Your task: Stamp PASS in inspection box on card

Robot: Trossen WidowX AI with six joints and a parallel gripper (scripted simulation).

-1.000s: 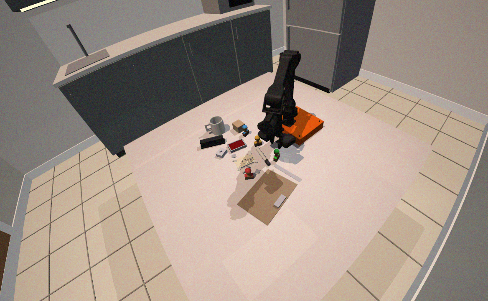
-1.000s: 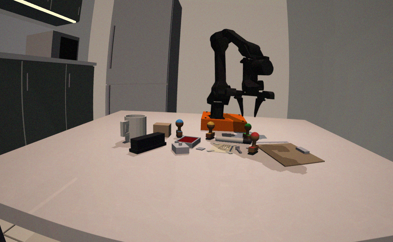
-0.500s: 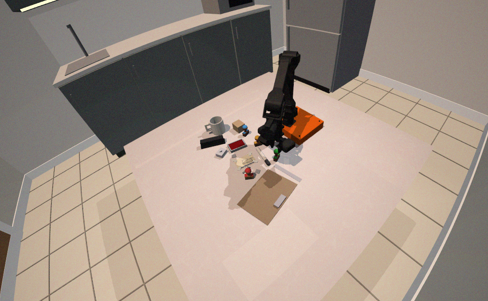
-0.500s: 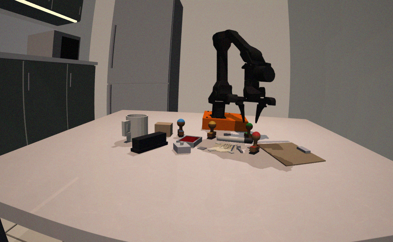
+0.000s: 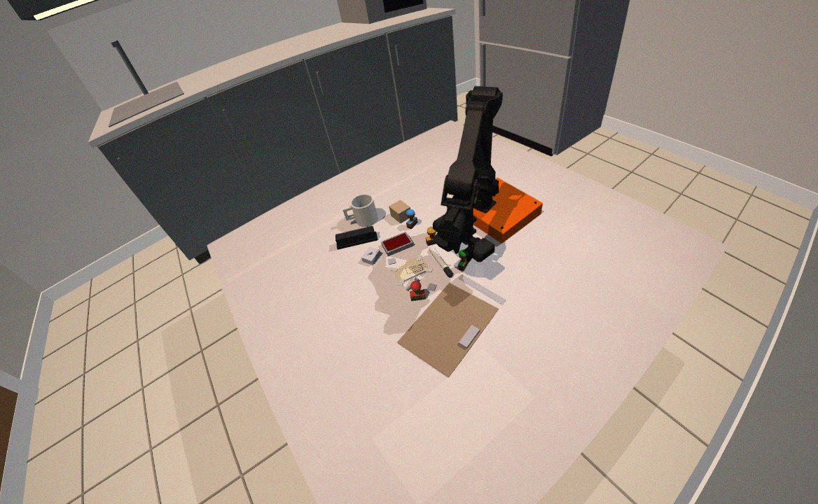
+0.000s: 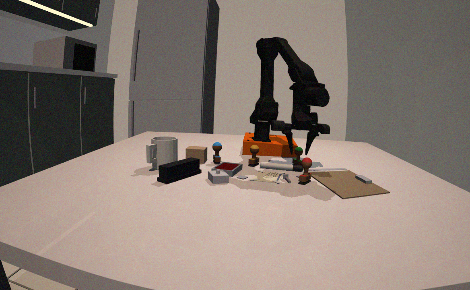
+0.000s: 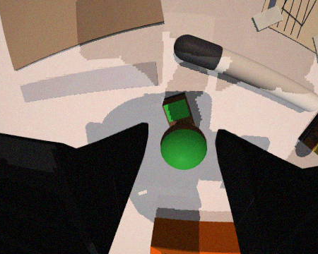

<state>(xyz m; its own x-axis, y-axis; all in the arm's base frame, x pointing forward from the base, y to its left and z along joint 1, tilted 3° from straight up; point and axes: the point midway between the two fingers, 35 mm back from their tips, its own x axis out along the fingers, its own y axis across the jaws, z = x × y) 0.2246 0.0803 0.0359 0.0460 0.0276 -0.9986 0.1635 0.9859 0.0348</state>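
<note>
Right now the green-knobbed stamp is 20 mm below my gripper tip. The rest, counted from my gripper tip: cream card 120 mm to the right, 100 mm ahead, 40 mm below; yellow-knobbed stamp 140 mm to the right, 20 mm below, 20 mm behind; marker 50 mm to the right, 40 mm ahead, 30 mm below.
</note>
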